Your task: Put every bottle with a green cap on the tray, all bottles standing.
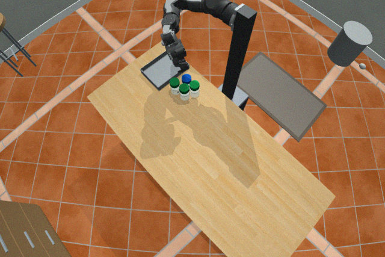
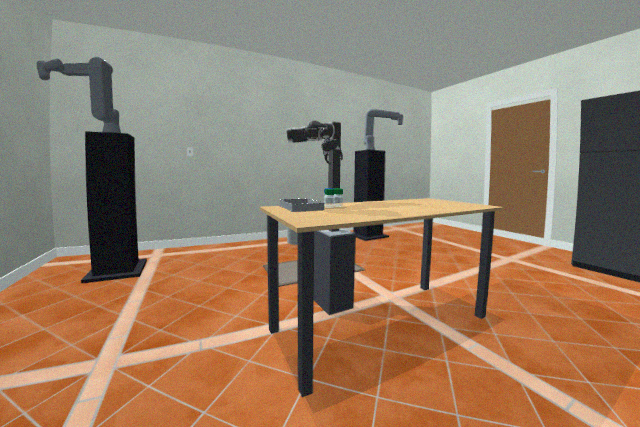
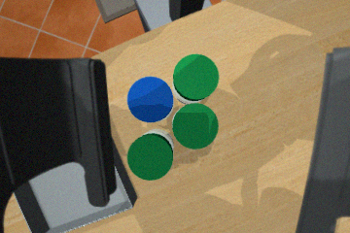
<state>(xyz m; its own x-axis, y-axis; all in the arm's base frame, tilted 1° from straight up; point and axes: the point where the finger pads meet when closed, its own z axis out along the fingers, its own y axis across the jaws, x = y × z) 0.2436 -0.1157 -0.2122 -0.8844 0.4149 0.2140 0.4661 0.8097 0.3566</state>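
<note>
Right now my hand is 4 cm past the blue-capped bottle, 2 cm to the left of it and 22 cm above it. Round my hand: tray (4 cm behind, 20 cm to the right, 25 cm below).
</note>
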